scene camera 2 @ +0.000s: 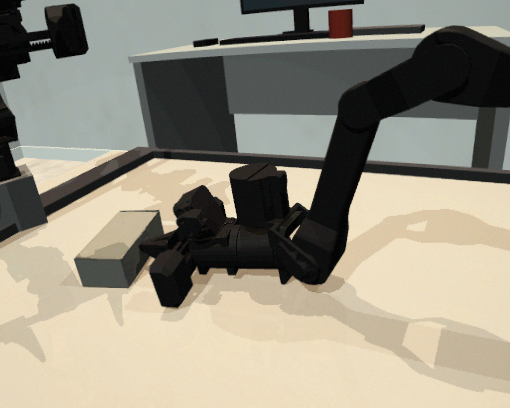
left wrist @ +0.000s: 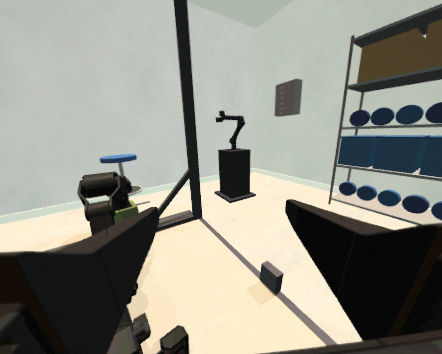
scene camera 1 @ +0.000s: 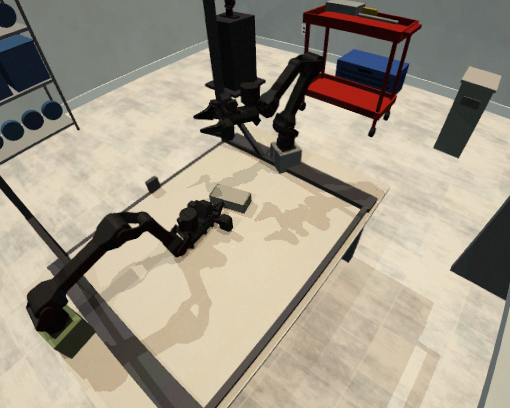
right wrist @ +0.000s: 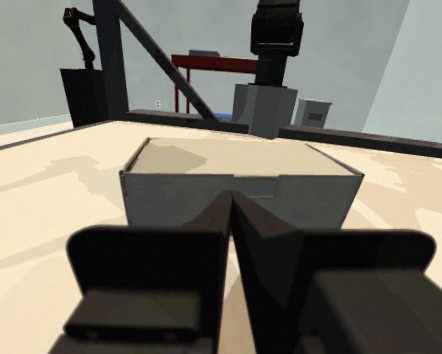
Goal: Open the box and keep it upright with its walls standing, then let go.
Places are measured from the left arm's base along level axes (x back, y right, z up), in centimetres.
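Pixels of known places: left gripper, fingertip midpoint: (scene camera 2: 11,32) (left wrist: 223,209) (scene camera 1: 196,124); right gripper, fingertip midpoint: (scene camera 2: 140,246) (scene camera 1: 222,202) (right wrist: 230,197); left arm's base, origin of the base link: (scene camera 2: 2,176) (scene camera 1: 286,146); right arm's base, origin of the base link: (left wrist: 122,206) (scene camera 1: 57,323).
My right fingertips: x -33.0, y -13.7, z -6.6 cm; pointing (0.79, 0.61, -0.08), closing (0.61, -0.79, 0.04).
Note:
For each thing: its top centre in the pictures, then the offset to it from my right fingertips. "spot": a spot on its surface instead. Level surfaces: height alone.
- grey box, middle of its top: (right wrist: 242,152) (scene camera 2: 119,231) (scene camera 1: 229,193) dy +1.5, dx +3.5, dz +1.6 cm
- small tab, surface spot: (right wrist: 256,187) spot: dy -1.0, dx +1.2, dz +0.6 cm
- table, its level: dz -3.1 cm
- small dark block, middle of its top: (left wrist: 271,268) (scene camera 1: 151,179) dy +21.5, dx -23.7, dz +2.7 cm
The grey box (scene camera 1: 231,195) (scene camera 2: 119,236) (right wrist: 240,159) sits upright on the table with its lid down. In the right wrist view a small tab (right wrist: 256,187) lies at the top middle of its near wall. My right gripper (scene camera 1: 222,204) (scene camera 2: 142,246) (right wrist: 230,197) is shut and empty, held low, its fingertips pointing at that wall just below and left of the tab. I cannot tell whether they touch it. My left gripper (scene camera 1: 198,124) (left wrist: 223,209) is open and empty, raised well above the table beyond the box in scene camera 1.
A dark frame rail (scene camera 1: 320,280) (scene camera 2: 325,162) borders the table (scene camera 1: 260,300). A dark upright post (left wrist: 187,115) with a slanted brace rises at one corner. A small dark block (scene camera 1: 153,184) (left wrist: 271,277) stands at the table's edge. The left arm's grey base (scene camera 1: 286,157) (right wrist: 270,112) stands behind the box.

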